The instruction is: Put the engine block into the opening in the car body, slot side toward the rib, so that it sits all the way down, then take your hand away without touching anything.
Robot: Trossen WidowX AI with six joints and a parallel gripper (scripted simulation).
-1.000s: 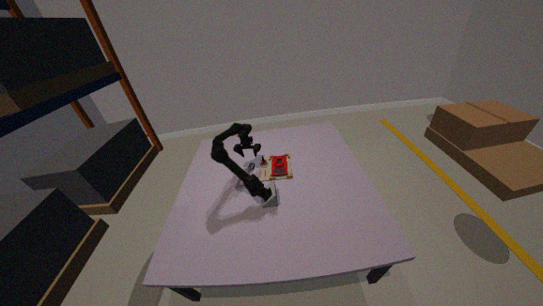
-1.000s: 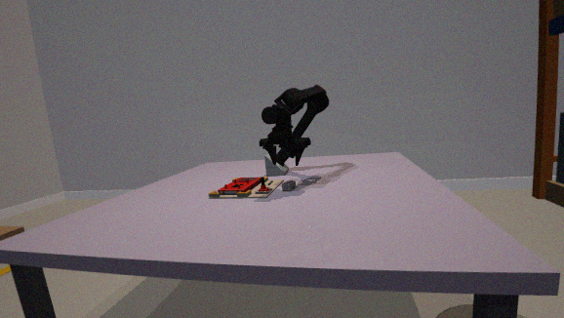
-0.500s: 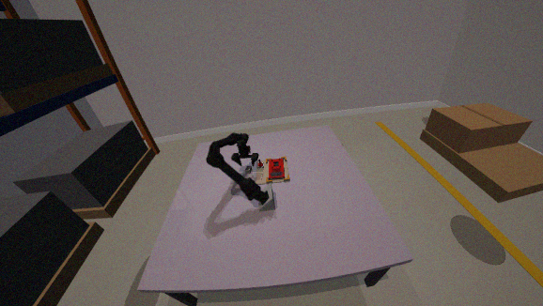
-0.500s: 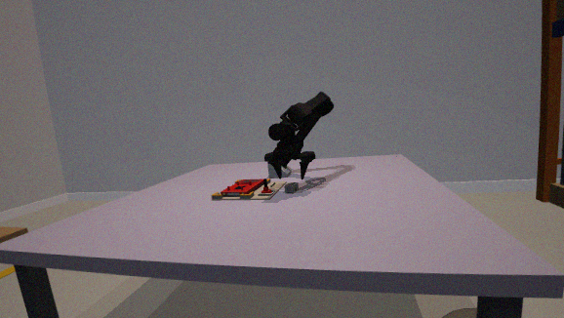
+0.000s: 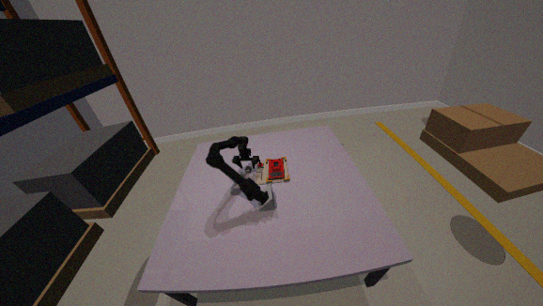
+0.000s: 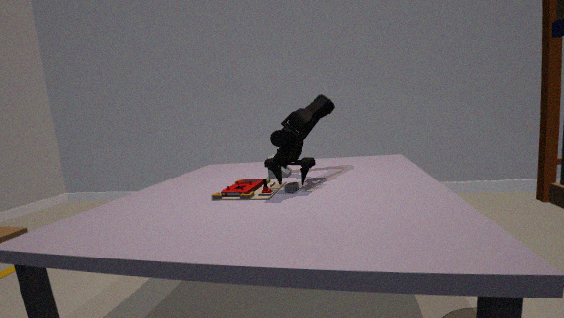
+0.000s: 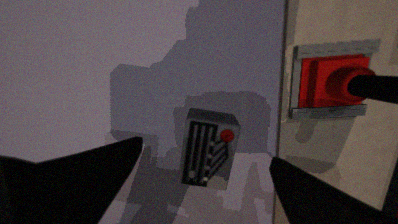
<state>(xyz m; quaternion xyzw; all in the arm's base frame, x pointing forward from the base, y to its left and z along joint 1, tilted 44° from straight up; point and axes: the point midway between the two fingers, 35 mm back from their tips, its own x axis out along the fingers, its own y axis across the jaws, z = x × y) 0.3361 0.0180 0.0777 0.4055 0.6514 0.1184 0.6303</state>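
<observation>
My gripper tip is 50 mm past the beige base plate, 180 mm to the left of it and 10 mm above it. Also, from my gripper tip: grey engine block 10 mm below.
</observation>
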